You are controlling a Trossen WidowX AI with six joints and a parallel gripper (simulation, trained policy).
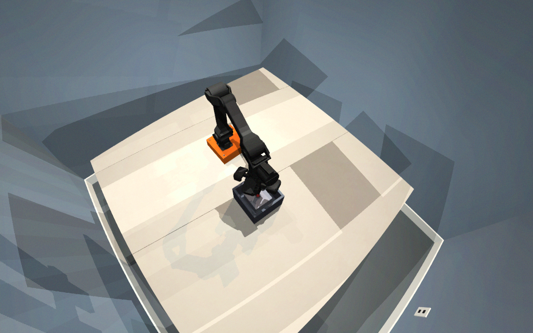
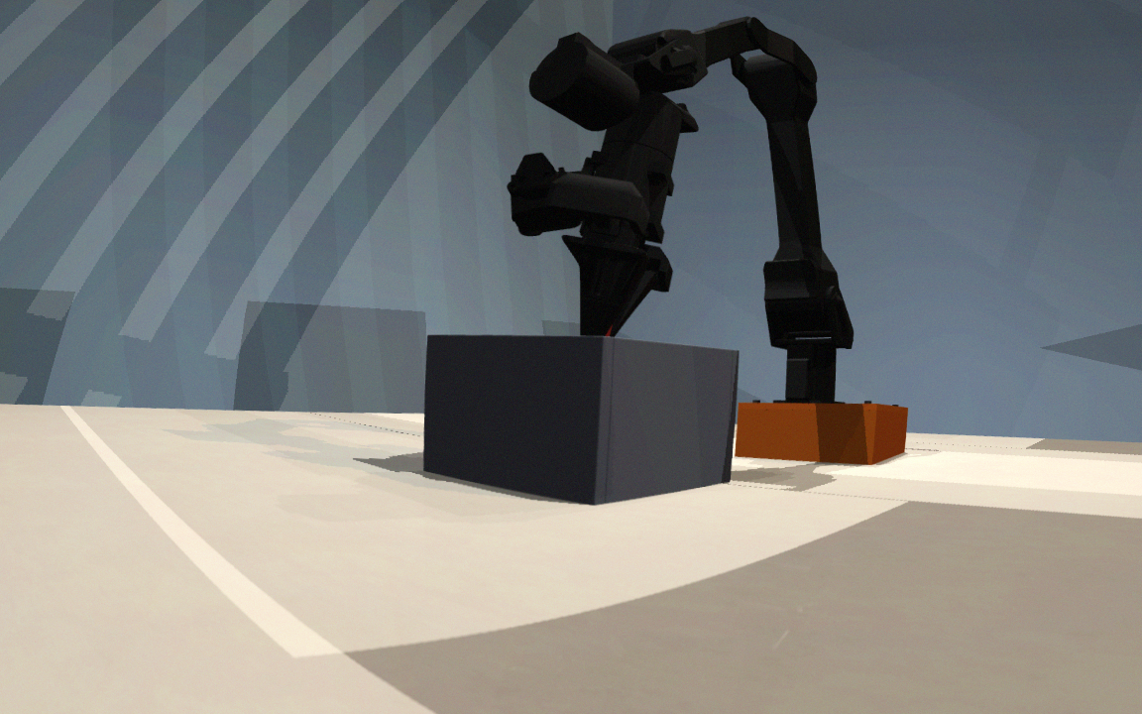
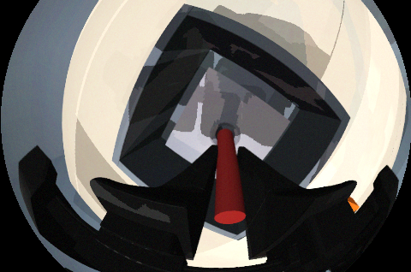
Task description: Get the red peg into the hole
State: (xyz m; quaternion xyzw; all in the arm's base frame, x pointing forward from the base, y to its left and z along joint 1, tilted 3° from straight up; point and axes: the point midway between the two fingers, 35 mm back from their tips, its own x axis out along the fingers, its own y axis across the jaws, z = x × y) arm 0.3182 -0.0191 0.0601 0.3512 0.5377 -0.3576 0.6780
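Right now the red peg is right at my gripper tip. From my gripper tip the other things lie so: grey plate 50 mm below; dark box 70 mm below.
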